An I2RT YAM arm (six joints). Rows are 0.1 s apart.
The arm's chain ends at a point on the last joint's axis. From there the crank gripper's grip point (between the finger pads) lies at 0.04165 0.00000 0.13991 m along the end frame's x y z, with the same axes.
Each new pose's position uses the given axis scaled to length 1; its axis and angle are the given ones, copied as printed.
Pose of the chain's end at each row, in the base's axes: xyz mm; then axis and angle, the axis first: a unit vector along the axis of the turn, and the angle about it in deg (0 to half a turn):
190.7 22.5 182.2 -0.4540 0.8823 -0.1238 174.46
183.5 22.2 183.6 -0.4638 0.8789 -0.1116 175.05
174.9 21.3 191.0 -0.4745 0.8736 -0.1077 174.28
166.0 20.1 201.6 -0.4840 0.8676 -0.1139 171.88
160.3 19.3 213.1 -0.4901 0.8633 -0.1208 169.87
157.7 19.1 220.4 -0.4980 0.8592 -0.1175 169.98
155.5 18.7 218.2 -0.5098 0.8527 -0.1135 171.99
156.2 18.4 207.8 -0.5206 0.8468 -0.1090 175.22
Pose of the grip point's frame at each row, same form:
194.0 -35.7 48.3 -0.4540 0.8823 -0.1238 174.46
185.0 -33.9 48.8 -0.4638 0.8789 -0.1116 175.05
178.6 -33.2 55.6 -0.4745 0.8736 -0.1077 174.28
176.7 -33.3 66.2 -0.4840 0.8676 -0.1139 171.88
176.8 -33.4 78.0 -0.4901 0.8633 -0.1208 169.87
174.3 -33.0 85.1 -0.4980 0.8592 -0.1175 169.98
168.5 -35.0 83.1 -0.5098 0.8527 -0.1135 171.99
163.0 -38.4 73.5 -0.5206 0.8468 -0.1090 175.22

